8 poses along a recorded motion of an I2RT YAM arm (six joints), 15 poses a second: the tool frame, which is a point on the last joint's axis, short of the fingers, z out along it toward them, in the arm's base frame.
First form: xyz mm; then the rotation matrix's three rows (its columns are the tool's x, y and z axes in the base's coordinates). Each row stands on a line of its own.
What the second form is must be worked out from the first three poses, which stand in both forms.
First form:
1:
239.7 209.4 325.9
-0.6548 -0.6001 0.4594
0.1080 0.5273 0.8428
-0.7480 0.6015 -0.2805
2:
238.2 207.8 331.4
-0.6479 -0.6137 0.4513
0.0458 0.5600 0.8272
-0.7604 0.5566 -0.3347
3:
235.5 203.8 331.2
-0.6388 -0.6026 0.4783
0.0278 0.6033 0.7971
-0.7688 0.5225 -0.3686
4:
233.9 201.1 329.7
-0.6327 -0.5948 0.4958
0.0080 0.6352 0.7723
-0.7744 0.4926 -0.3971
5:
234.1 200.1 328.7
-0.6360 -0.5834 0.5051
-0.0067 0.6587 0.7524
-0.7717 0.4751 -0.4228
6:
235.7 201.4 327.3
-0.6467 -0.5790 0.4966
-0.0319 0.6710 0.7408
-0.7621 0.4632 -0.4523
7:
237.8 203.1 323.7
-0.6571 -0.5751 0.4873
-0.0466 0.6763 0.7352
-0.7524 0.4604 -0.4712
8:
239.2 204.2 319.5
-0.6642 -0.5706 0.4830
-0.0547 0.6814 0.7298
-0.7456 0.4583 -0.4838
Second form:
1: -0.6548 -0.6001 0.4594 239.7; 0.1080 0.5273 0.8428 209.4; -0.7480 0.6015 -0.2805 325.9; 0 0 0 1
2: -0.6479 -0.6137 0.4513 238.2; 0.0458 0.5600 0.8272 207.8; -0.7604 0.5566 -0.3347 331.4; 0 0 0 1
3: -0.6388 -0.6026 0.4783 235.5; 0.0278 0.6033 0.7971 203.8; -0.7688 0.5225 -0.3686 331.2; 0 0 0 1
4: -0.6327 -0.5948 0.4958 233.9; 0.0080 0.6352 0.7723 201.1; -0.7744 0.4926 -0.3971 329.7; 0 0 0 1
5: -0.6360 -0.5834 0.5051 234.1; -0.0067 0.6587 0.7524 200.1; -0.7717 0.4751 -0.4228 328.7; 0 0 0 1
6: -0.6467 -0.5790 0.4966 235.7; -0.0319 0.6710 0.7408 201.4; -0.7621 0.4632 -0.4523 327.3; 0 0 0 1
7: -0.6571 -0.5751 0.4873 237.8; -0.0466 0.6763 0.7352 203.1; -0.7524 0.4604 -0.4712 323.7; 0 0 0 1
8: -0.6642 -0.5706 0.4830 239.2; -0.0547 0.6814 0.7298 204.2; -0.7456 0.4583 -0.4838 319.5; 0 0 0 1
